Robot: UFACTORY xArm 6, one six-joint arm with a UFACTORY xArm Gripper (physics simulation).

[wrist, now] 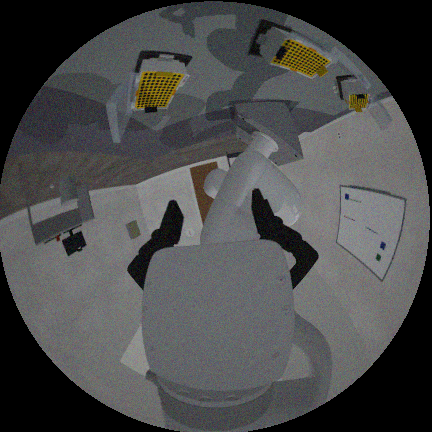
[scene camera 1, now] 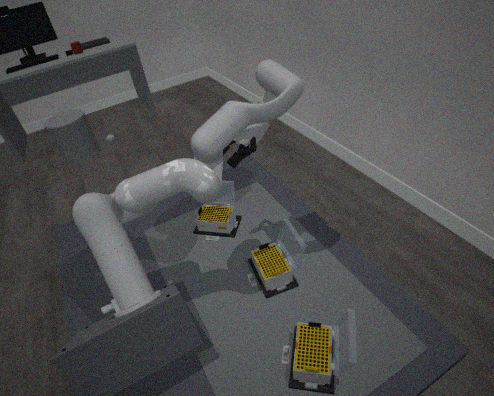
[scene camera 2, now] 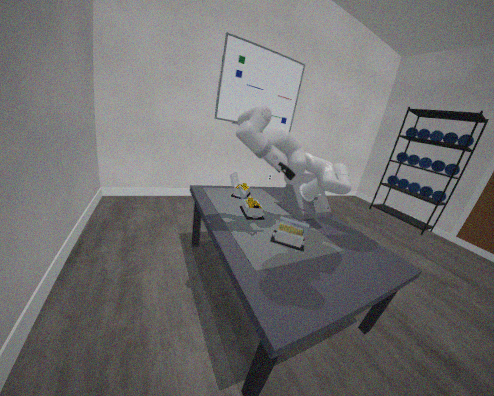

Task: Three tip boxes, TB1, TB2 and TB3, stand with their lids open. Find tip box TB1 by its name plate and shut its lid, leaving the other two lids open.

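Frame: origin at the arm's base, x ahead, y left, z up, level; metres.
Seen in the pictures: gripper, fingertip midpoint: [wrist: 214, 202] [scene camera 1: 224, 159] [scene camera 2: 286, 173]; arm's base at its link origin: [wrist: 264, 140] [scene camera 1: 139, 305] [scene camera 2: 306, 192].
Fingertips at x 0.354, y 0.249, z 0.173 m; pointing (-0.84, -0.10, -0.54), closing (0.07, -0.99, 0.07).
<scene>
Pixels of each thing's middle, then the offset from my fingertips to it. "spot": a spot on its surface instead. Level surfaces: height alone.
- middle box at the middle of its body: [scene camera 1: 270, 259] [scene camera 2: 253, 203] dx +0.027, dy -0.220, dz -0.243 m
- third box at a spot on its surface: [scene camera 2: 242, 188] spot: dx +0.107, dy -0.223, dz -0.159 m
- grey mat at its surface level: dz -0.308 m
- dark table at its surface level: dz -0.311 m
Three tip boxes with yellow racks stand with clear lids open. One box [scene camera 1: 216, 215] [scene camera 2: 290, 235] [wrist: 159, 90] is farthest back in scene camera 1, its lid [scene camera 1: 228, 192] [wrist: 117, 115] upright. The middle box [scene camera 1: 272, 265] [scene camera 2: 253, 207] [wrist: 301, 57] has its lid [scene camera 1: 294, 232] [wrist: 351, 66] raised. The third box [scene camera 1: 313, 350] [scene camera 2: 242, 188] [wrist: 359, 101] also has its lid [scene camera 1: 352, 335] [scene camera 2: 235, 180] raised. Small white name plates [scene camera 1: 212, 238] [scene camera 1: 285, 354] are unreadable, so I cannot tell which is TB1. My gripper [scene camera 1: 232, 156] [scene camera 2: 287, 171] [wrist: 214, 202] is open and empty, raised above the table, apart from the boxes.
The boxes stand on a grey mat [scene camera 1: 380, 315] [scene camera 2: 270, 262] on a dark table [scene camera 1: 445, 350] [scene camera 2: 350, 285]. The arm's base block [scene camera 1: 135, 345] [wrist: 277, 125] is beside them. A desk [scene camera 1: 75, 67] with a monitor, a whiteboard [scene camera 2: 260, 80] [wrist: 367, 225] and a shelf rack [scene camera 2: 445, 114] stand away from the table.
</scene>
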